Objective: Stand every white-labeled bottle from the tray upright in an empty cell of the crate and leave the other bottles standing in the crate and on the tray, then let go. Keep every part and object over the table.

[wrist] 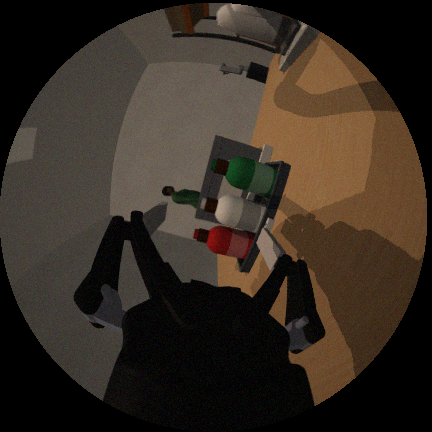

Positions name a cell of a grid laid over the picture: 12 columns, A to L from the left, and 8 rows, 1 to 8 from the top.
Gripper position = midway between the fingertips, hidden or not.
Observation:
In view: the gripper (F5), a green bottle (G4) and a red bottle (G5).

